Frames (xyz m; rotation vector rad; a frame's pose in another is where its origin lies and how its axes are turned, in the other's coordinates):
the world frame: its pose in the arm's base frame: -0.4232 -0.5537 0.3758 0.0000 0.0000 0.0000
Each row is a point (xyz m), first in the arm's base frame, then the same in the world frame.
Working: the arm's base frame: its pose in the world frame: 0.4232 0.5537 -0.3758 0.0000 0.0000 0.0000

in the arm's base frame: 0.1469 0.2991 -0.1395
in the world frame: 0.5701 0.8528 -0.5153
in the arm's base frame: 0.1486 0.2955 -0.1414
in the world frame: 0.5718 0.8492 -0.5172
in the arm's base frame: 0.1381 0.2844 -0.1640
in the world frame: 0.5613 0.8381 -0.5398
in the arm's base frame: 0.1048 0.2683 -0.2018
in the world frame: 0.5280 0.8220 -0.5776
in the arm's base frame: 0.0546 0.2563 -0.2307
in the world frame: 0.4778 0.8100 -0.6065
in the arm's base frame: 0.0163 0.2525 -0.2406
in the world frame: 0.4395 0.8062 -0.6164
